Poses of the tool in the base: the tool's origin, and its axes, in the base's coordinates. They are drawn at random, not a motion.
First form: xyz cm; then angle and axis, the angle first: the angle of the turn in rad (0 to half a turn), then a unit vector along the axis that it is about.
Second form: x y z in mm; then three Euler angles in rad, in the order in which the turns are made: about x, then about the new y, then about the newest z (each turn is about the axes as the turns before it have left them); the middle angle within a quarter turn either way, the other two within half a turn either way. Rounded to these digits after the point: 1 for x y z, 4 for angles.
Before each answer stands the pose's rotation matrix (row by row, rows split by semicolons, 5 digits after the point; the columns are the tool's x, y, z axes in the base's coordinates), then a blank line. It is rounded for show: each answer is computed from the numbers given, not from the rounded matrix.
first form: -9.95 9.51 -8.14 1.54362 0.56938 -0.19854 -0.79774
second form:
0.34256 0.68747 -0.64034; -0.90742 0.06552 -0.41509; -0.24341 0.72325 0.64627

-99.5 95.1 -81.4 0.5709 -0.6949 -1.1085
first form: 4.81 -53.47 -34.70 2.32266 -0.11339 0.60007 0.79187
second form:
-0.66136 -0.69291 0.28718; 0.46388 -0.07698 0.88255; -0.58942 0.71690 0.37234

48.1 -534.7 -347.0 -1.1716 0.2913 2.3329
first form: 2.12 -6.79 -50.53 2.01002 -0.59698 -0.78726 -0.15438
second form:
0.08270 0.80956 -0.58118; 0.53011 0.45810 0.71354; 0.84389 -0.36710 -0.39127

21.2 -67.9 -505.3 -2.0724 -0.6202 -1.4690
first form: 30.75 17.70 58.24 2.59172 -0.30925 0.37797 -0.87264
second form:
-0.67542 0.23948 0.69747; -0.67257 -0.58793 -0.44944; 0.30243 -0.77265 0.55816

307.5 177.0 582.4 0.6779 0.7719 -2.8009
